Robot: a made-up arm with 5 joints. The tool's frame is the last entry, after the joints. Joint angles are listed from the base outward.
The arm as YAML. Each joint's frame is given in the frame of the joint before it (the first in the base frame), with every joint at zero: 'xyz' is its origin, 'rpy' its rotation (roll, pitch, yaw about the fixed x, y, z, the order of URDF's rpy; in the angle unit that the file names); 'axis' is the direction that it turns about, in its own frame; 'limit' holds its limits. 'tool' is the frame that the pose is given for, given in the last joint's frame.
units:
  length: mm
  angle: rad
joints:
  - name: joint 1
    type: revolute
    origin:
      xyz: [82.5, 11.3, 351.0]
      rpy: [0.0, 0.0, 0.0]
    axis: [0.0, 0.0, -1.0]
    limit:
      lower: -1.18
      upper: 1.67
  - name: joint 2
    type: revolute
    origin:
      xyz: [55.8, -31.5, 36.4]
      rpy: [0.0, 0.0, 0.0]
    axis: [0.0, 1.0, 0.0]
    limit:
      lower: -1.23
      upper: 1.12
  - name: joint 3
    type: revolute
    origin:
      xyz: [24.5, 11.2, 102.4]
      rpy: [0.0, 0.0, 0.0]
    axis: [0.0, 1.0, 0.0]
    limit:
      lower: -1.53
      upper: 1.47
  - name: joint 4
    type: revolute
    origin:
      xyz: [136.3, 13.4, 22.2]
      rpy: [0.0, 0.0, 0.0]
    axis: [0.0, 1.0, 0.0]
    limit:
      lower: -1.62
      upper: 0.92
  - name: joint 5
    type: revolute
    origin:
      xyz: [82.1, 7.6, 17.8]
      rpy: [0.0, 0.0, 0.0]
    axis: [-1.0, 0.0, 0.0]
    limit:
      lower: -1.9
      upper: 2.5
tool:
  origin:
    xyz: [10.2, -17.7, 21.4]
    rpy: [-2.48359, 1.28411, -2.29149]
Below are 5 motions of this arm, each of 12 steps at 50 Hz.
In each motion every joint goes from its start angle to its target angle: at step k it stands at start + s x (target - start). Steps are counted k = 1, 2, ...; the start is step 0. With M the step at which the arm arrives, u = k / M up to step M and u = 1 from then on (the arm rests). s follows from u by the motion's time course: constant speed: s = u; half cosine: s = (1 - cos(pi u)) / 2; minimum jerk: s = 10 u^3 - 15 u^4 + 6 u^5.
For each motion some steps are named. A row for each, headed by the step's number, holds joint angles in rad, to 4 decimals.
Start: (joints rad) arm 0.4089 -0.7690 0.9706 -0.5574 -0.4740
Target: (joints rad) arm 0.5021 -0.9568 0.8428 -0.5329 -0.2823
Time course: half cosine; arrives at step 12
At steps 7, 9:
7: 0.4676 -0.8872 0.8902 -0.5420 -0.3533
9: 0.4885 -0.9293 0.8615 -0.5365 -0.3104

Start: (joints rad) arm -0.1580 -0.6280 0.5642 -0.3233 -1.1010
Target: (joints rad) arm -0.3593 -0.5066 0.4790 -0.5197 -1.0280
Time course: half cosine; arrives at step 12
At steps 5, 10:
5: -0.2326 -0.5830 0.5326 -0.3961 -1.0739
10: -0.3458 -0.5147 0.4847 -0.5065 -1.0329

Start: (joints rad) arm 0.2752 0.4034 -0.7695 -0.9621 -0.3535
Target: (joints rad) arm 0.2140 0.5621 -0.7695 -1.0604 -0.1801
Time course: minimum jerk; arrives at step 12
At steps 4, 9, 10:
4: 0.2624 0.4367 -0.7695 -0.9827 -0.3171
9: 0.2203 0.5457 -0.7695 -1.0502 -0.1980
10: 0.2162 0.5565 -0.7695 -1.0569 -0.1863

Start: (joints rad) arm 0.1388 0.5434 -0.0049 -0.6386 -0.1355
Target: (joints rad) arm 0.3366 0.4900 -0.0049 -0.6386 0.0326
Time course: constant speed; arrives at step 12
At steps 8, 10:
8: 0.2707 0.5078 -0.0049 -0.6386 -0.0234
10: 0.3036 0.4989 -0.0049 -0.6386 0.0046

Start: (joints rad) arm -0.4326 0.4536 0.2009 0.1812 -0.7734
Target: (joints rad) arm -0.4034 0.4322 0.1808 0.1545 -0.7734
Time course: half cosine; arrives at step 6
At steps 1, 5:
1: -0.4306 0.4522 0.1996 0.1794 -0.7734
5: -0.4054 0.4336 0.1821 0.1563 -0.7734

